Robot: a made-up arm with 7 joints.
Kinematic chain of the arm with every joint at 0, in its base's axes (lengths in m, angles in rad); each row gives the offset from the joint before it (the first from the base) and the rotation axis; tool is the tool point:
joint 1: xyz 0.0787 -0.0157 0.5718 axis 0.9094 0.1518 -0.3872
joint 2: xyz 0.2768 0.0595 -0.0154 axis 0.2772 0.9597 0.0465
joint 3: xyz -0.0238 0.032 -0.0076 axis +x
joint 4: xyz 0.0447 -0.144 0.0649 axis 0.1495 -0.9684 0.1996
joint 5: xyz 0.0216 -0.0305 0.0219 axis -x
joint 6: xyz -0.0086 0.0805 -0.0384 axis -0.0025 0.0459 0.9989
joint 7: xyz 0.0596 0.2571 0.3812 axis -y
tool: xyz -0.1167 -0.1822 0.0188
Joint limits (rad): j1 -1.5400..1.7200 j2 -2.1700..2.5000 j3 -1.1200..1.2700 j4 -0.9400..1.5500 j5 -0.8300..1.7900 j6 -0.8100..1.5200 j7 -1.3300..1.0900
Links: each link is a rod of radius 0.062 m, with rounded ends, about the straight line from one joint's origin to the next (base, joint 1, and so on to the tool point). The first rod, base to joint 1, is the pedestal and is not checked.
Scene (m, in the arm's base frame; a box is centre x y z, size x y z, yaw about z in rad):
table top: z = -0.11
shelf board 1: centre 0.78 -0.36 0 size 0.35 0.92 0.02 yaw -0.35
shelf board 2: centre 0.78 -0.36 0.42 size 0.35 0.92 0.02 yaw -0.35
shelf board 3: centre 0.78 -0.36 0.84 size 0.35 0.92 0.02 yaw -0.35
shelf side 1: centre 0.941 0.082 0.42 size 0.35 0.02 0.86 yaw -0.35
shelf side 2: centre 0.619 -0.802 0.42 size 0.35 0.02 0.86 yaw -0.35
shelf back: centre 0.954 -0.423 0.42 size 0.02 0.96 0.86 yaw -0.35
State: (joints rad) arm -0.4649 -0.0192 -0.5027 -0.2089 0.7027 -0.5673 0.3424
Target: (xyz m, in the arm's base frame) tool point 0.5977 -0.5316 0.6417
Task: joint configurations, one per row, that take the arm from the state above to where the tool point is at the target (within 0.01 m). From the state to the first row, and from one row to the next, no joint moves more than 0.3 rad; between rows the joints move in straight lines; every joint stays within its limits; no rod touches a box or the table.
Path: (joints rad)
1: -0.1744 0.2263 -0.4200 -0.2026 0.8351 -0.4248 0.2504
2: 0.1160 0.4718 -0.3374 -0.1963 0.9675 -0.2822 0.1585
3: 0.4065 0.7172 -0.2547 -0.1900 1.0999 -0.1397 0.0665
4: 0.6969 0.9627 -0.1720 -0.1836 1.2323 0.0029 -0.0254
5: 0.9874 1.2082 -0.0894 -0.1773 1.3647 0.1454 -0.1174
6: 0.9573 1.0059 0.0202 -0.1346 1.0751 0.0095 -0.0671
7: 0.9271 0.8036 0.1298 -0.0918 0.7856 -0.1265 -0.0168
8: 0.8970 0.6014 0.2393 -0.0491 0.4960 -0.2625 0.0335
9: 0.8669 0.3991 0.3489 -0.0064 0.2064 -0.3984 0.0838
10: 0.8368 0.1968 0.4584 0.0364 -0.0831 -0.5344 0.1341
11: 0.8141 0.2490 0.2882 -0.0749 -0.2489 -0.5641 -0.0731
12: 0.7914 0.3013 0.1180 -0.1862 -0.4146 -0.5939 -0.2803
13: 0.7688 0.3535 -0.0522 -0.2975 -0.5804 -0.6236 -0.4875

